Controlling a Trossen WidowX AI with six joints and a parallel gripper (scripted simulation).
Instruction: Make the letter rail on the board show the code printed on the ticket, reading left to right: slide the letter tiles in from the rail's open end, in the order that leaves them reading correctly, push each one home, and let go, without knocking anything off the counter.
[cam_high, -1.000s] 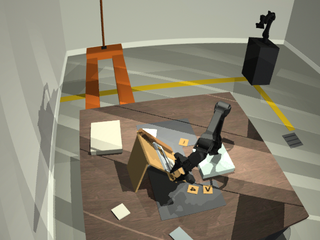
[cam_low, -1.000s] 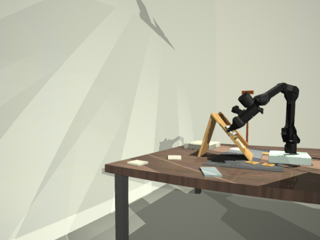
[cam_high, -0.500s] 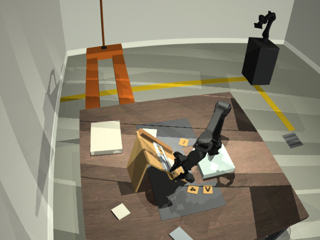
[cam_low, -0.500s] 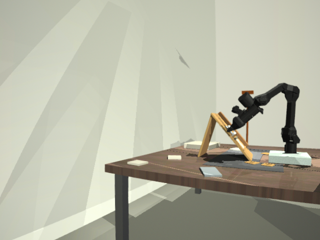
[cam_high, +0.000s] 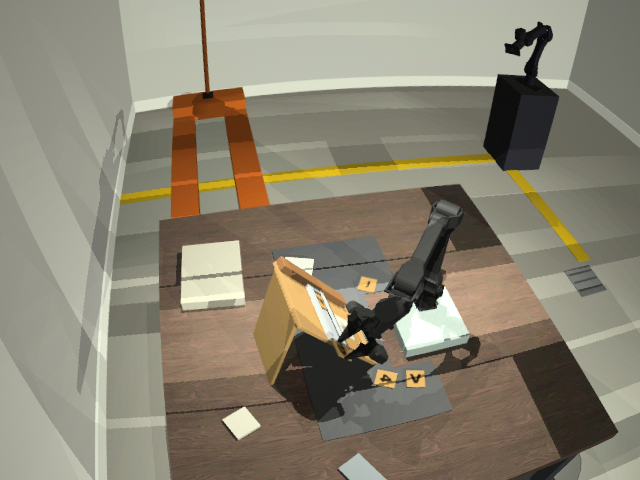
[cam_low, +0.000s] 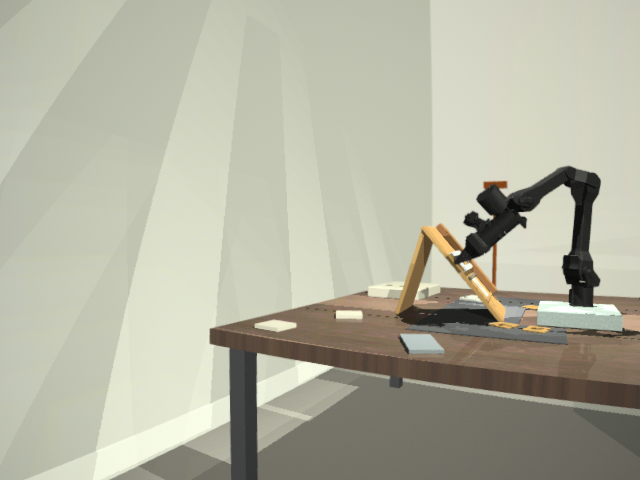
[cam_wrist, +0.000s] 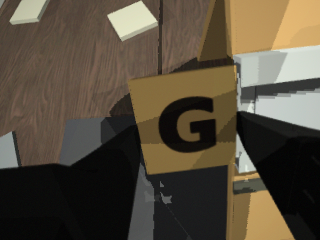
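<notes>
Right now my gripper tip is 40 mm past the white ticket, 140 mm to the left of it and 70 mm above it. Also, from my gripper tip: white card: 40 mm ahead, 480 mm to the right, 160 mm below; grey-blue pad: 10 mm behind, 320 mm to the left, 160 mm below; grey mat: 130 mm behind, 190 mm to the right, 160 mm below.
</notes>
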